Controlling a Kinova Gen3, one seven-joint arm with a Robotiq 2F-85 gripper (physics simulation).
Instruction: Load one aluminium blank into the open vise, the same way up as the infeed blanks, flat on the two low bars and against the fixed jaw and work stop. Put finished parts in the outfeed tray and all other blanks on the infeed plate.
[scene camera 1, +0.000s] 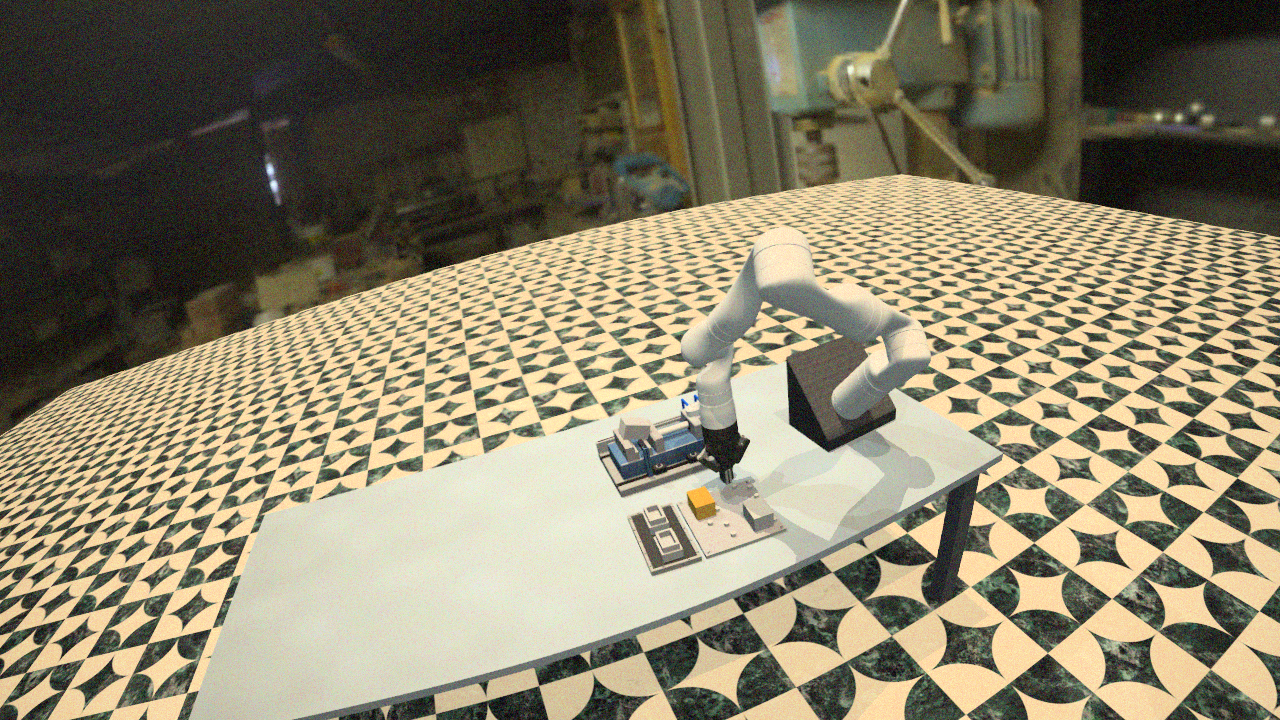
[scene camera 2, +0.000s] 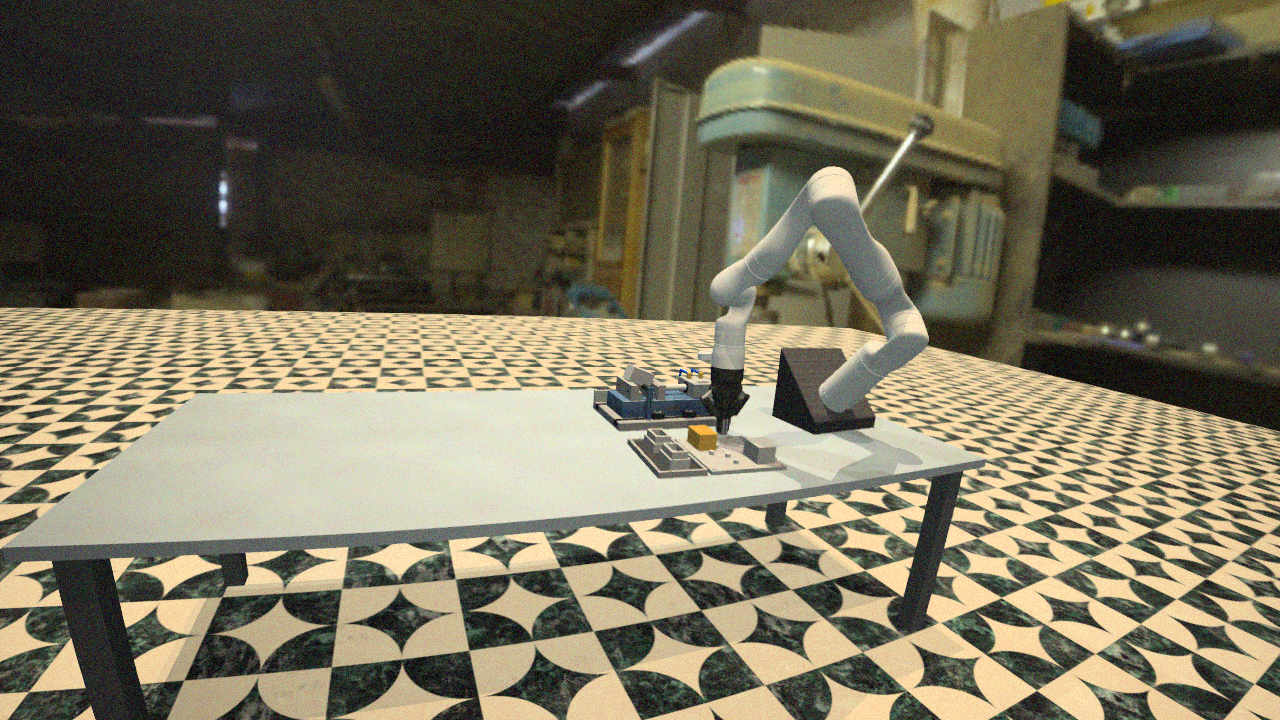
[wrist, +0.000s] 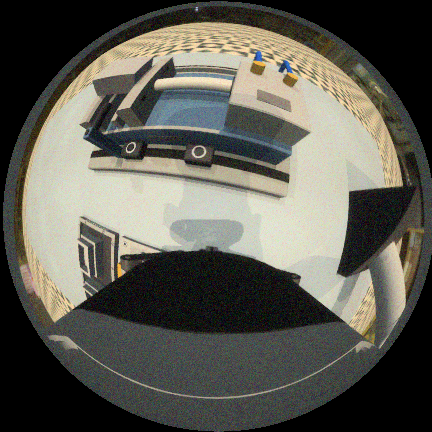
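Pixels of known places: gripper, fingertip midpoint: (scene camera 1: 727, 482) (scene camera 2: 721, 434); arm's base, origin of the base link: (scene camera 1: 848, 401) (scene camera 2: 833, 397) (wrist: 381, 254).
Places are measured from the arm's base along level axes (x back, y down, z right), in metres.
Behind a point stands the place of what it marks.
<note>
My gripper (scene camera 1: 726, 475) @(x -0.352, y 0.068, z -0.058 m) (scene camera 2: 723, 427) @(x -0.352, y 0.068, z -0.058 m) is shut with nothing between its fingers. It points down over the back edge of the light infeed plate (scene camera 1: 729, 537) @(x -0.415, y 0.069, z -0.233 m) (scene camera 2: 729, 462) @(x -0.418, y 0.069, z -0.225 m), just in front of the vise. On the plate an orange block (scene camera 1: 700, 502) @(x -0.441, y 0.034, z -0.142 m) (scene camera 2: 702, 436) @(x -0.449, y 0.038, z -0.154 m) stands left of the fingertips and a grey aluminium blank (scene camera 1: 757, 512) @(x -0.351, y 0.033, z -0.228 m) (scene camera 2: 759, 449) @(x -0.364, y 0.038, z -0.244 m) stands right of them. The blue vise (scene camera 1: 657, 443) @(x -0.470, y -0.008, z 0.057 m) (scene camera 2: 653, 400) @(x -0.486, y 0.017, z 0.052 m) (wrist: 193, 109) @(x -0.409, y 0.017, z 0.084 m) stands open between its grey jaws; I see no blank in it. In the wrist view my own gripper body hides most of the plate.
A dark ribbed outfeed tray (scene camera 1: 640, 537) @(x -0.576, y 0.072, z -0.150 m) (scene camera 2: 669, 470) (wrist: 106, 257) @(x -0.505, y 0.071, z -0.119 m) with two stepped grey parts lies left of the plate. The arm's dark wedge base (scene camera 1: 836, 403) @(x -0.044, y -0.018, z -0.017 m) (scene camera 2: 819, 393) @(x -0.046, y -0.011, z 0.002 m) (wrist: 374, 225) @(x -0.109, y 0.002, z 0.040 m) stands to the right. The table's front edge is close to the plate.
</note>
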